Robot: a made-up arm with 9 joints. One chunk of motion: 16 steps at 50 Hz.
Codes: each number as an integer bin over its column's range. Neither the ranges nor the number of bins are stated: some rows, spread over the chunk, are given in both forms.
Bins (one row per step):
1: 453 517 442 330 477 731
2: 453 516 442 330 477 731
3: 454 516 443 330 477 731
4: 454 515 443 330 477 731
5: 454 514 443 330 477 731
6: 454 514 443 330 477 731
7: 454 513 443 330 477 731
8: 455 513 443 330 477 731
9: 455 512 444 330 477 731
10: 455 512 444 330 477 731
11: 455 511 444 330 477 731
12: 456 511 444 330 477 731
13: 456 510 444 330 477 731
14: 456 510 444 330 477 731
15: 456 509 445 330 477 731
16: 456 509 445 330 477 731
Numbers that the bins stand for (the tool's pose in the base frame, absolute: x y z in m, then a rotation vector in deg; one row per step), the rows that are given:
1: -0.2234 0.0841 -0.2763 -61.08 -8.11 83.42
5: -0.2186 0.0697 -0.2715 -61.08 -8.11 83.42
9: -0.2138 0.0601 -0.2667 -61.08 -8.11 83.42
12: -0.2090 0.0553 -0.2667 -61.08 -8.11 83.42
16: -0.2090 0.0456 -0.2619 -61.08 -8.11 83.42
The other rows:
2: -0.2234 0.0793 -0.2763 -61.08 -8.11 83.42
3: -0.2186 0.0793 -0.2715 -61.08 -8.11 83.42
4: -0.2186 0.0745 -0.2715 -61.08 -8.11 83.42
6: -0.2186 0.0697 -0.2715 -61.08 -8.11 83.42
7: -0.2186 0.0649 -0.2715 -61.08 -8.11 83.42
8: -0.2138 0.0649 -0.2715 -61.08 -8.11 83.42
10: -0.2138 0.0601 -0.2667 -61.08 -8.11 83.42
11: -0.2138 0.0553 -0.2667 -61.08 -8.11 83.42
13: -0.2090 0.0505 -0.2667 -61.08 -8.11 83.42
14: -0.2090 0.0505 -0.2667 -61.08 -8.11 83.42
15: -0.2090 0.0456 -0.2619 -61.08 -8.11 83.42

